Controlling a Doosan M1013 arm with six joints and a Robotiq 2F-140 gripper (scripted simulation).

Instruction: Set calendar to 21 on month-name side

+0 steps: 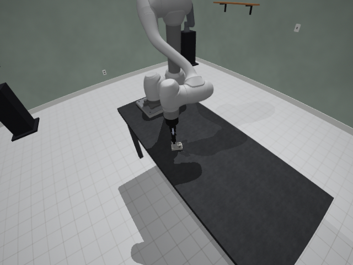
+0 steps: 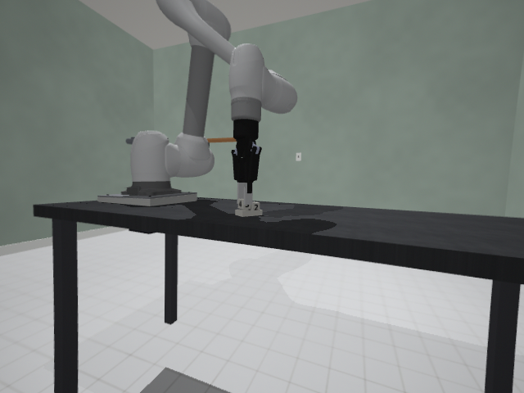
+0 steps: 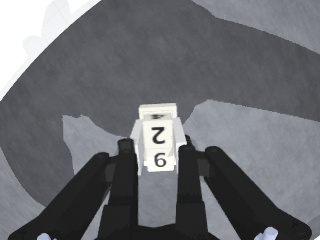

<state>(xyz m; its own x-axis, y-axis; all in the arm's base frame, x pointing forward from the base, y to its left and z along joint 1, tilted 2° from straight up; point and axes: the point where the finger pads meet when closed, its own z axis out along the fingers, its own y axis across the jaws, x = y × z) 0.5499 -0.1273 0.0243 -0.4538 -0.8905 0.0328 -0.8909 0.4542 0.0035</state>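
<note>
Right now the cube is 40 mm below my hand, 30 mm to the left of it and 20 mm ahead of it. Round my hand: white tray (60 mm below, 20 mm to the left, 10 mm ahead).
</note>
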